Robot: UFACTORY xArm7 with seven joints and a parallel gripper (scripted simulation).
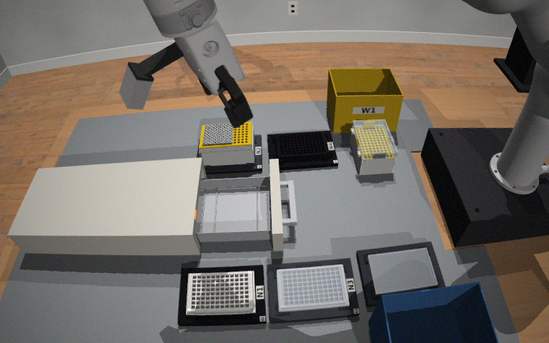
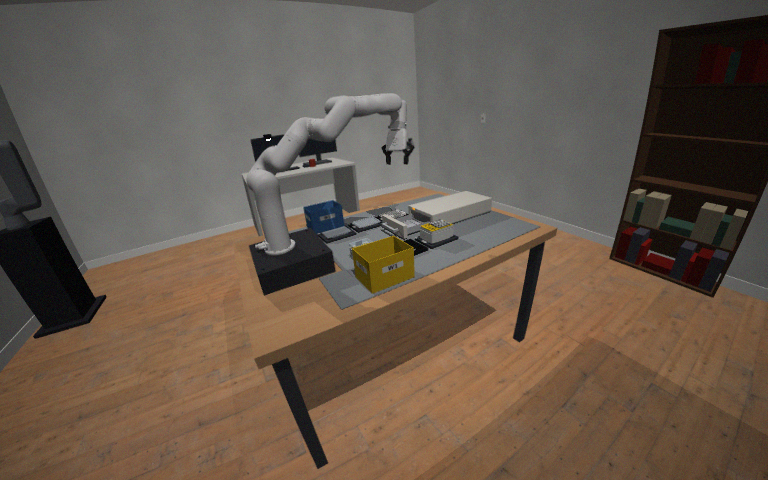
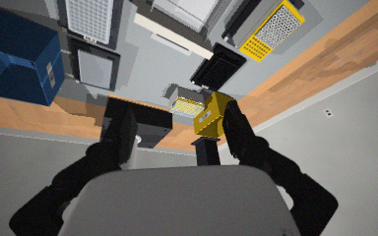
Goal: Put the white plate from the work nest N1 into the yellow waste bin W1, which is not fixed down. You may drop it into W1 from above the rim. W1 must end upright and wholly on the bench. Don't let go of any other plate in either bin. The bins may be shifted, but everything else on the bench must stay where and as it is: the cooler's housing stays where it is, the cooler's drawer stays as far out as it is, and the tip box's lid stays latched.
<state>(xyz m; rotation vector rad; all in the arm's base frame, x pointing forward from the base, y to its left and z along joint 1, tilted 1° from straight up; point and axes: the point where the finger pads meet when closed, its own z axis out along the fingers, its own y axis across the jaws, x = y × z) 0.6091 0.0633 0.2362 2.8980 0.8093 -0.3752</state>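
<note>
My hand is 4 cm short of the white plate, 15 cm to the right of it and 32 cm above it. From my hand the other things lie so: cooler (18 cm ahead, 3 cm to the right, 30 cm below); drawer (6 cm ahead, 4 cm to the right, 31 cm below); black work nest N1 (4 cm ahead, 15 cm to the left, 33 cm below).
</note>
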